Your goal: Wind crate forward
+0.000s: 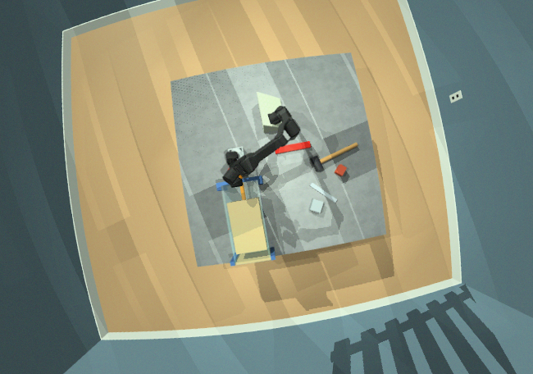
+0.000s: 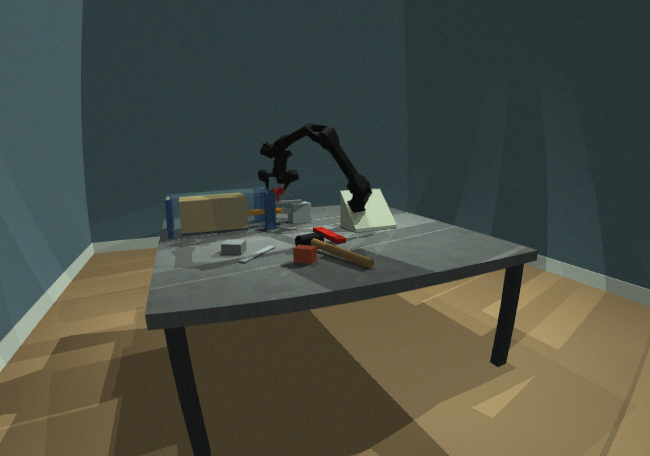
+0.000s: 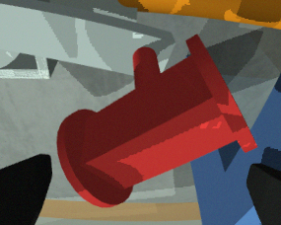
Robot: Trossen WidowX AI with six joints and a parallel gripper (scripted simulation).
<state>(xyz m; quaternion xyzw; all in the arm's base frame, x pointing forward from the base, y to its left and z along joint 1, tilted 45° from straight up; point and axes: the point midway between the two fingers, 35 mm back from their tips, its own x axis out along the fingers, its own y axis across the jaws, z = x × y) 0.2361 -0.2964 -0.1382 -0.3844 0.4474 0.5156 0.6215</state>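
My gripper tip is now 20 mm to the right of the red spool-shaped handle grip and 20 mm above it. Also, from my gripper tip: clear-panelled cubby (310 mm ahead, 40 mm below, 10 mm to the left); winch handle (50 mm below, 40 mm behind, 30 mm to the left); grey winch (120 mm below, 110 mm behind, 50 mm to the left).
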